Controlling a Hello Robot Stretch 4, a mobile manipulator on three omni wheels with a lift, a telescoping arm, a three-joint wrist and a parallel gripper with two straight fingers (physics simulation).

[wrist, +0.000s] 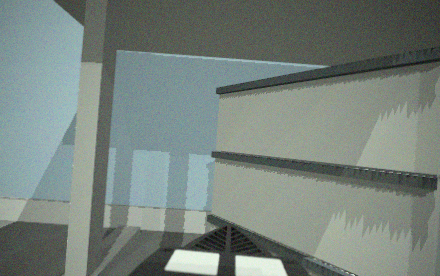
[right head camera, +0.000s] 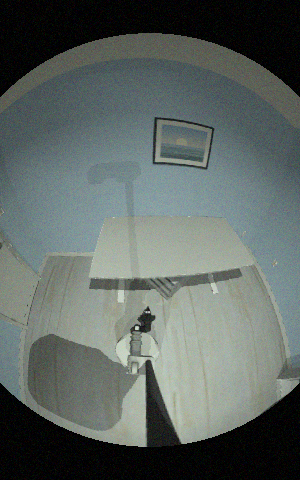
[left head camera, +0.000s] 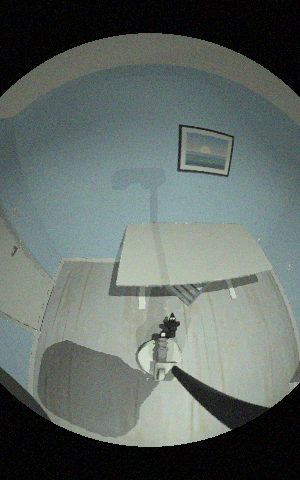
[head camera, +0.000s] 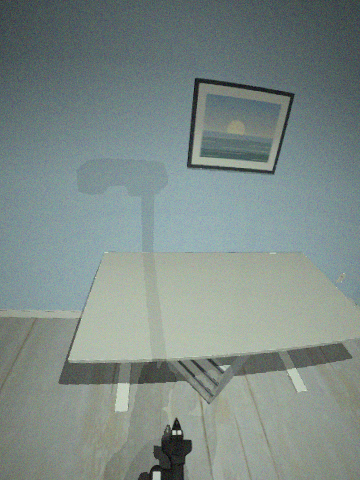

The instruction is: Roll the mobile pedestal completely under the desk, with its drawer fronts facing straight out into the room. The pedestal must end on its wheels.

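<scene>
The pedestal [head camera: 206,385] [left head camera: 187,295] [right head camera: 165,289] [wrist: 310,125] is turned diagonally. One corner sticks out past the front edge of the desk [head camera: 225,305] [left head camera: 200,255] [right head camera: 175,245] [wrist: 225,30]; the rest is hidden beneath the top. It looks upright; its wheels do not show. Its pale drawer fronts with dark bars fill the right of the wrist view and face obliquely toward the front left. My gripper [head camera: 176,421] [left head camera: 172,316] [right head camera: 147,309] [wrist: 227,244] is shut and empty, low in front of the desk, left of the protruding corner and apart from it in the head view.
A left desk leg [head camera: 122,387] [wrist: 86,150] and a right desk leg [head camera: 294,372] stand either side of the pedestal. The blue wall [head camera: 100,125] with a framed picture [head camera: 237,127] is behind the desk. A door [left head camera: 20,270] is at the far left.
</scene>
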